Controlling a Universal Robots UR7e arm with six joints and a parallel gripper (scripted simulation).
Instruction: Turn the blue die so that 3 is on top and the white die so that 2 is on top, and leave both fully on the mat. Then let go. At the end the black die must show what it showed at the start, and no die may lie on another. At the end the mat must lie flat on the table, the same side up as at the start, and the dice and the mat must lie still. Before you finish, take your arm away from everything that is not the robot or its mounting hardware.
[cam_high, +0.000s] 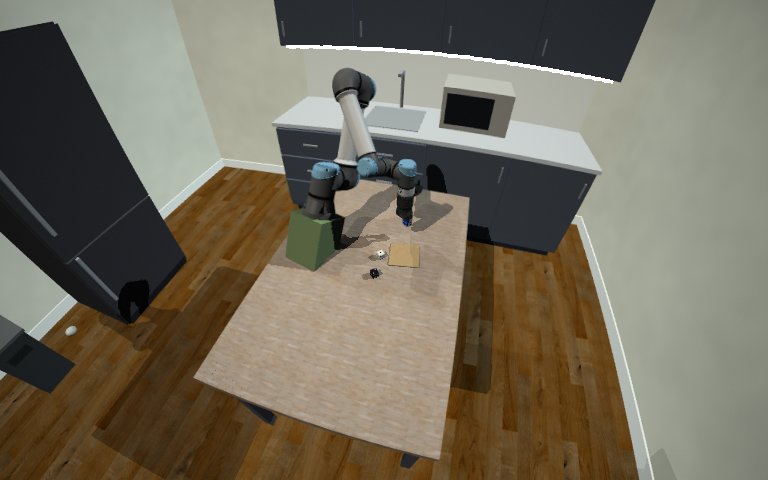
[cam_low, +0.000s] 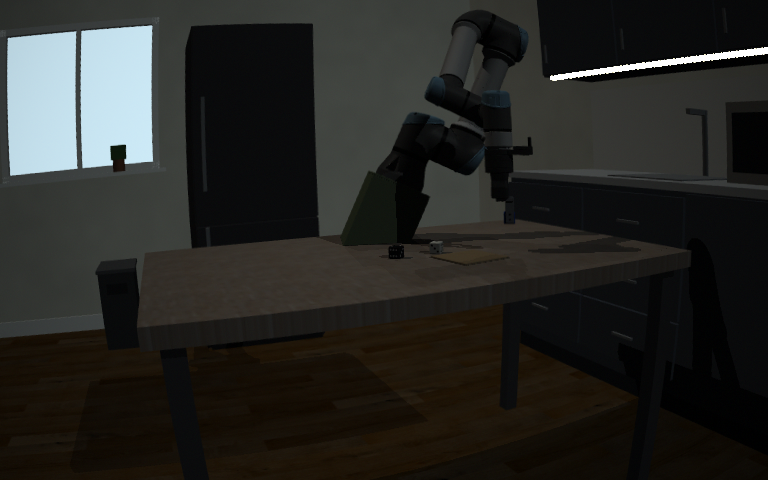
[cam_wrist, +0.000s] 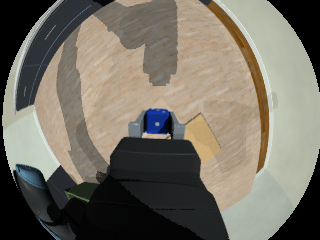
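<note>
My hand is 40 mm short of the tan mat, 130 mm to the left of it and 90 mm above it. The rest, counted from my hand: black die 40 mm behind, 300 mm to the right, 80 mm below; then white die 60 mm behind, 190 mm to the right, 80 mm below; then blue die 10 mm below.
</note>
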